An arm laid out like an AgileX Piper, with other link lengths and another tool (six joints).
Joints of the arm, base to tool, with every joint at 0 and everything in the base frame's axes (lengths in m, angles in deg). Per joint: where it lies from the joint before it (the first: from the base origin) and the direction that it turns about. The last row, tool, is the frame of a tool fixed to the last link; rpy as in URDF.
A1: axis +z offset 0 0 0.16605
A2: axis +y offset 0 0 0
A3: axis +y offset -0.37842 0 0.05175
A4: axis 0.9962 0 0.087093 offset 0.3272 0 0.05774
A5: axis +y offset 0 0 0
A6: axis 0.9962 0 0.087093 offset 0.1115 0 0.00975
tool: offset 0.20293 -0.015 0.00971 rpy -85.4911 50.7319 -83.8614
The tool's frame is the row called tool.
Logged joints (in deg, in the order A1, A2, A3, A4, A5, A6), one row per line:
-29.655, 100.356, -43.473, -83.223, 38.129, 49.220
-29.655, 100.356, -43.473, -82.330, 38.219, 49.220
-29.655, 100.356, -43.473, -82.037, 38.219, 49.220
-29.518, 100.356, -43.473, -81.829, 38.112, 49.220
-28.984, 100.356, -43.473, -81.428, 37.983, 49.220
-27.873, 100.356, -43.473, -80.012, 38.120, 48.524
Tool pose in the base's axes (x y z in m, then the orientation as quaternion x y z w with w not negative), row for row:
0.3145, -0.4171, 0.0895, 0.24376, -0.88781, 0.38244, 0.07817
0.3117, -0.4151, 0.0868, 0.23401, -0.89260, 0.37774, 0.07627
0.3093, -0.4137, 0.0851, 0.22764, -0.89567, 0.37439, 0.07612
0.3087, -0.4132, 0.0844, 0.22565, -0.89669, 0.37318, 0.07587
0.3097, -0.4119, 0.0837, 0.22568, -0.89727, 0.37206, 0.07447
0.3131, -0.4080, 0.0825, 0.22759, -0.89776, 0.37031, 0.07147
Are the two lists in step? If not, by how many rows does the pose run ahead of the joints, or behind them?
The pose runs 1 row behind the joints: the pose in row i belongs to the joints in row i - 1.
